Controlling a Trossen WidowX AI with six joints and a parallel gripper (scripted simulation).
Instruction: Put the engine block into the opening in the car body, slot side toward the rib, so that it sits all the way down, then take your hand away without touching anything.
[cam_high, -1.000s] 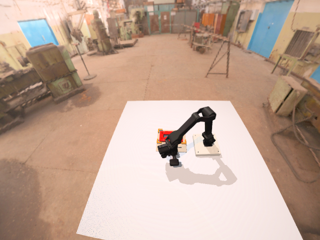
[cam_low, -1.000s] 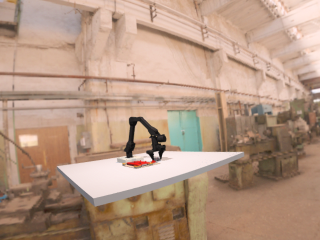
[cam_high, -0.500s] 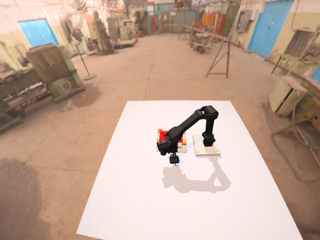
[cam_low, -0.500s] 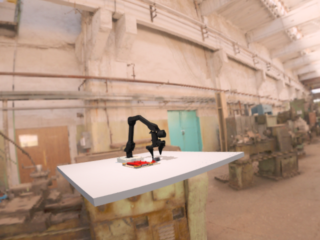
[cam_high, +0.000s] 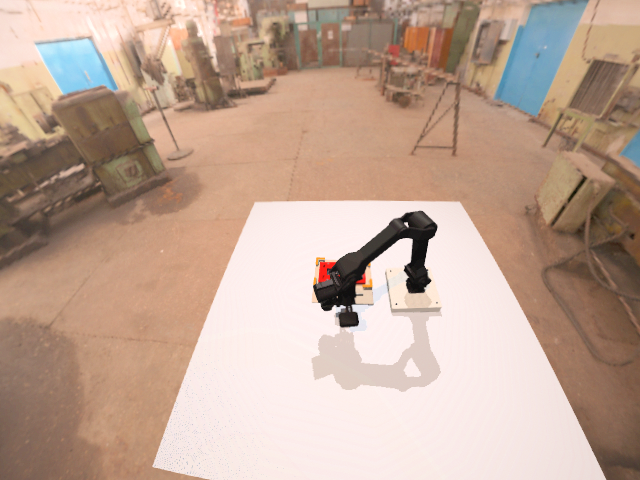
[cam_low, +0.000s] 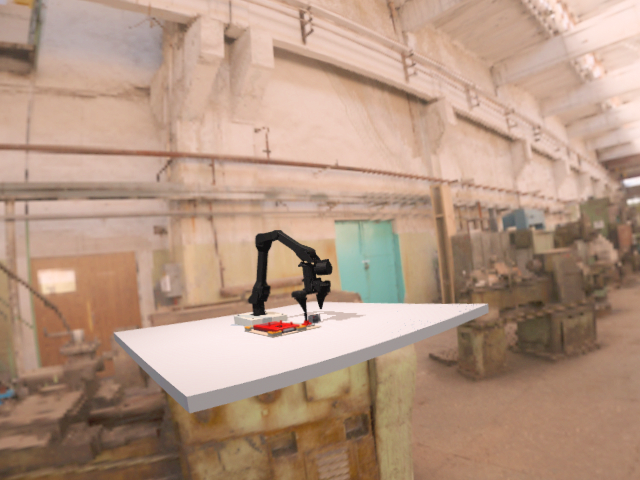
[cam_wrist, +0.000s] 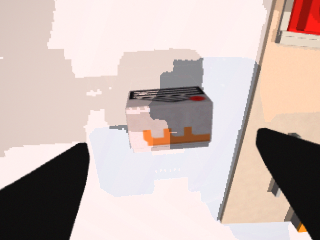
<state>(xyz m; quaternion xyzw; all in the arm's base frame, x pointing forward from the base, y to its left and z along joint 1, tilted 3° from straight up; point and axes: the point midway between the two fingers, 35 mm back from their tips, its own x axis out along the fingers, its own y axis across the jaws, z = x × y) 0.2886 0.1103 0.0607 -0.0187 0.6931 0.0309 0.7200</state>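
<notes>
Now: the engine block 40 mm below my gripper tip.
</notes>
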